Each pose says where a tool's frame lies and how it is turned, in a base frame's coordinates. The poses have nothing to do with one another.
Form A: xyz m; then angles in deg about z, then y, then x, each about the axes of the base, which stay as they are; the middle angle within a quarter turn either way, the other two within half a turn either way.
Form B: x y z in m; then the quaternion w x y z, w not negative. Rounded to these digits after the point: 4 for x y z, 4 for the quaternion.
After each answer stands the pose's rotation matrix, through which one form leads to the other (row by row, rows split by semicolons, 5 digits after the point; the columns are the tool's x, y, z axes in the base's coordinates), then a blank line. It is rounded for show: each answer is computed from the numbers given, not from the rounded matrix.
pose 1, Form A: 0.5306, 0.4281, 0.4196, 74.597, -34.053, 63.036
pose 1, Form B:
0.5306, 0.4281, 0.4196, 0.7412, 0.2464, -0.5015, 0.3722
0.22006 -0.79876 -0.55996; 0.30458 0.60159 -0.73845; 0.92672 -0.00805 0.37568

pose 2, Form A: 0.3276, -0.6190, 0.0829, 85.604, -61.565, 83.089
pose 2, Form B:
0.3276, -0.6190, 0.0829, 0.7024, 0.1578, -0.6682, 0.1879
0.03650 -0.47476 -0.87936; 0.05306 0.87962 -0.47270; 0.99792 -0.02941 0.05730

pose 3, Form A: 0.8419, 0.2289, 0.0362, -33.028, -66.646, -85.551
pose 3, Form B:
0.8419, 0.2289, 0.0362, 0.6941, -0.4294, -0.5479, 0.1834
0.33235 0.21606 -0.91807; 0.72512 0.56392 0.39522; 0.60311 -0.79706 0.03075

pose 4, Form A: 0.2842, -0.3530, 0.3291, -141.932, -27.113, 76.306
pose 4, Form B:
0.2842, -0.3530, 0.3291, 0.1124, 0.3701, 0.5076, -0.7699
-0.70076 0.54884 -0.45575; 0.20263 -0.45940 -0.86481; -0.68401 -0.69837 0.21072

